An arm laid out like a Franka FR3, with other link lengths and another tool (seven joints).
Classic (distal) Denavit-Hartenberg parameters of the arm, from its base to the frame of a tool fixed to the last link. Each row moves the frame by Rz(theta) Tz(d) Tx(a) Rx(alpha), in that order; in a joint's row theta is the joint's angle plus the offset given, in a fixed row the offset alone. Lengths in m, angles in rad.
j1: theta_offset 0  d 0.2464  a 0  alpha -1.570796
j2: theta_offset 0  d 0  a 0  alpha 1.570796
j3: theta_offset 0  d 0.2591  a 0.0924  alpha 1.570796
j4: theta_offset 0  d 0  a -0.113  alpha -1.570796
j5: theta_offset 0  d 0.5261  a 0  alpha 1.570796
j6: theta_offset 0  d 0  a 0.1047  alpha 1.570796
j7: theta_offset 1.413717  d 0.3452  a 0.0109  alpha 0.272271
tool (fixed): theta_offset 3.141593  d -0.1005  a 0  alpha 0
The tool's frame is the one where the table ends.
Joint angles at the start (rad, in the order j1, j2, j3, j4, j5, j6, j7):
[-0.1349 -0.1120 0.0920 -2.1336 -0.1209 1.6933 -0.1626]
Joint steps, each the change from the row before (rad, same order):
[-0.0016 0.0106 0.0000 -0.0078 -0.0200 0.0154 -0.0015]
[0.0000 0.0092 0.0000 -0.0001 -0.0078 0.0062 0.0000]
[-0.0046 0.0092 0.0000 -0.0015 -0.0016 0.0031 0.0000]
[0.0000 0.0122 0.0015 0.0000 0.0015 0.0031 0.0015]
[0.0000 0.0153 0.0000 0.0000 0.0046 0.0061 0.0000]
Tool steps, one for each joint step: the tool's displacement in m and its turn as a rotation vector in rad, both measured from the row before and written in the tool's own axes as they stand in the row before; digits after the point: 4 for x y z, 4 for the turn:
[-0.0049 -0.0010 0.0096 0.0085 -0.0142 -0.0096]
[-0.0016 0.0004 0.0051 0.0049 -0.0046 -0.0041]
[-0.0021 -0.0016 0.0064 0.0073 0.0027 0.0030]
[0.0019 0.0004 0.0072 0.0075 0.0051 -0.0005]
[0.0018 0.0007 0.0092 0.0065 0.0089 0.0003]

